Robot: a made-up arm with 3 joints. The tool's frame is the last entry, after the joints. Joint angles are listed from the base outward. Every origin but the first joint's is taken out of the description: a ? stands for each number. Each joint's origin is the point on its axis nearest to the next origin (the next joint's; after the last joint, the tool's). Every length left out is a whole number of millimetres.
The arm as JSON. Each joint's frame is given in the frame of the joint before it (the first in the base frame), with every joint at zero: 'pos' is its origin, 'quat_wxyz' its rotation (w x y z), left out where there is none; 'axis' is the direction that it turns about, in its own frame. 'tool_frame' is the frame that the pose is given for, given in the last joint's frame.
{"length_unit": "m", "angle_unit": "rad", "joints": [
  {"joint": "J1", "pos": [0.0, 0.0, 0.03], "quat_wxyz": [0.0, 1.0, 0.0, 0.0], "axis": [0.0, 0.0, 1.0]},
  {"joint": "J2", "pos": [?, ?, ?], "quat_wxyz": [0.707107, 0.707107, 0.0, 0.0], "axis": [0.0, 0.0, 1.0]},
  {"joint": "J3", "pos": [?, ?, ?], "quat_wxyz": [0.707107, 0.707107, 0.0, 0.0], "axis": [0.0, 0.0, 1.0]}
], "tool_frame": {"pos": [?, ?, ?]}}
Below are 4 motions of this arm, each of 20 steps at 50 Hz.
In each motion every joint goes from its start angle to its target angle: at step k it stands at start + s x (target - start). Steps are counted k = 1, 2, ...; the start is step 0. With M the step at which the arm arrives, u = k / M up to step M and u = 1 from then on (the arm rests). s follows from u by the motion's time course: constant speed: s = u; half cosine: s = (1 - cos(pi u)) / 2; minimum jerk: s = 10 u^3 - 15 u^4 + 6 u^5.
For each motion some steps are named. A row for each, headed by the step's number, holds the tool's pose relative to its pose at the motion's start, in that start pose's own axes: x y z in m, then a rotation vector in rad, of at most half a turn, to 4 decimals.
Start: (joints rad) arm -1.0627 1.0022 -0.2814
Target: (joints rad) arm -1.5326 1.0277 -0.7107
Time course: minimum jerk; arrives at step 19
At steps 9, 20:
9: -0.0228 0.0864 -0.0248 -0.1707 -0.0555 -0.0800
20: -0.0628 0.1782 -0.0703 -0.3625 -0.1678 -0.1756

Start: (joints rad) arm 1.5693 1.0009 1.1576
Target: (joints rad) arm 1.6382 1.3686 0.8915
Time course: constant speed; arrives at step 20
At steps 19, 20:
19: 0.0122 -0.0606 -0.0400 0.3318 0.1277 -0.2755
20: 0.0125 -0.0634 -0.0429 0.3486 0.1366 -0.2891

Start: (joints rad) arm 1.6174 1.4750 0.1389
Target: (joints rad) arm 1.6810 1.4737 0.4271
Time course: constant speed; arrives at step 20
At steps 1, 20:
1: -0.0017 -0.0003 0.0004 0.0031 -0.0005 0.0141
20: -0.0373 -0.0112 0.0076 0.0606 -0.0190 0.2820

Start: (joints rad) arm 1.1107 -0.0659 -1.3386
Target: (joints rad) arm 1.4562 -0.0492 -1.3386
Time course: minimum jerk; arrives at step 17
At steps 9, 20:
9: 0.1022 -0.0424 -0.0014 -0.0117 -0.0093 -0.1914
20: 0.1772 -0.0901 -0.0015 -0.0207 -0.0155 -0.3449

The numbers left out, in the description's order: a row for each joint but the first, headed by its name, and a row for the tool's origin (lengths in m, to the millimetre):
J2: 0.3 0.0 0.0
J3: 0.16 -0.1 0.0
tool: 0.07 0.11 0.0

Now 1 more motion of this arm.
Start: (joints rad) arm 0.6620 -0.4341 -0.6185
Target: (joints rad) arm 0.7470 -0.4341 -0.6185
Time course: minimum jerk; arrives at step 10
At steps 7, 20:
7: 0.0228 -0.0286 -0.0009 -0.0244 -0.0173 -0.0645
20: 0.0270 -0.0344 -0.0010 -0.0291 -0.0207 -0.0771

